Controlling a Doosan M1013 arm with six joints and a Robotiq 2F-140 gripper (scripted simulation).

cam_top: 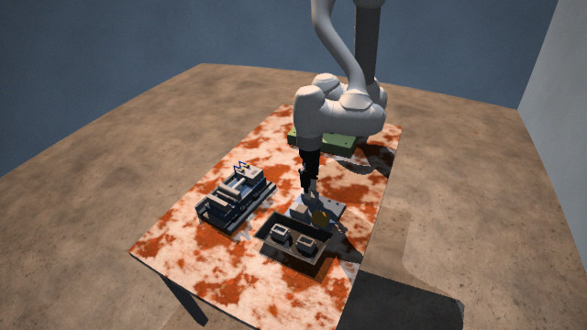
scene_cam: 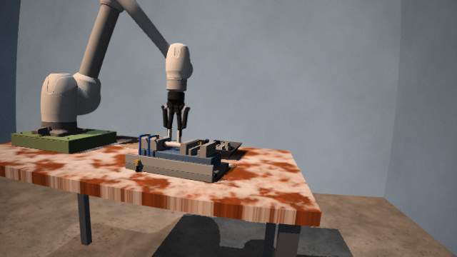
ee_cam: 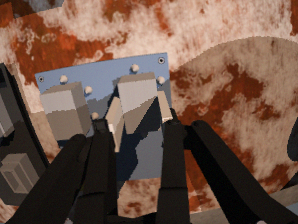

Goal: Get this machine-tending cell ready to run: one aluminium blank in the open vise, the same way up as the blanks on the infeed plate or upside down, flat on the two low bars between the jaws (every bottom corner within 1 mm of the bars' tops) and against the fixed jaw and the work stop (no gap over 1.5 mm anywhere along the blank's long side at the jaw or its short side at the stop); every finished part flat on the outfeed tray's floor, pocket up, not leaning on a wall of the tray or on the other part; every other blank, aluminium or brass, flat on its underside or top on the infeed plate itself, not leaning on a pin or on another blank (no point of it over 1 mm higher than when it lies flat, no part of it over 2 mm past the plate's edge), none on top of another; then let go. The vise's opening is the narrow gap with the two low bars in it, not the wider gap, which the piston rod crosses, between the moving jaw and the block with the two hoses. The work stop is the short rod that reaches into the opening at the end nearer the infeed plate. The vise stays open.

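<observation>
Now: the infeed plate 60 mm below my hand, 50 mm ahead of it and 40 mm to the left of it. Round my hand: brass blank (100 mm ahead, 90 mm to the left, 40 mm below); aluminium blank (90 mm ahead, 40 mm below, 10 mm to the right); piston rod (270 mm to the right, 110 mm ahead, 10 mm above).
</observation>
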